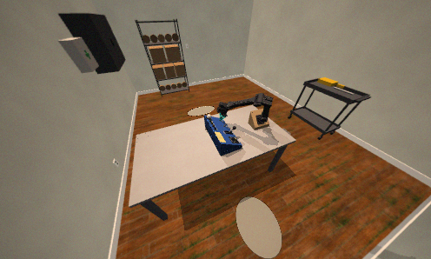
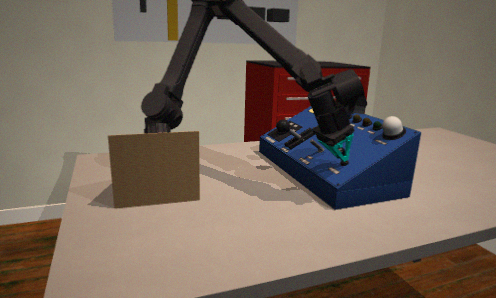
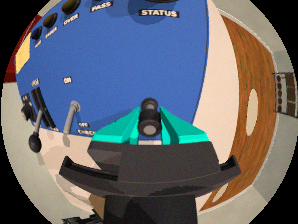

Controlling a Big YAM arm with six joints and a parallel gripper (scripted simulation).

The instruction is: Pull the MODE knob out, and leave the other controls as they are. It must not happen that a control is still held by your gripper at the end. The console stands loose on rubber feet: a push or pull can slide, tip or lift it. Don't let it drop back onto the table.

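Now: hand right at the black knob. Also, from my hand: black lever 50 mm behind, 240 mm to the left, 10 mm above; toggle 20 mm behind, 120 mm to the left, 10 mm below; blue sloped console 10 mm ahead, 190 mm to the left, 20 mm below.
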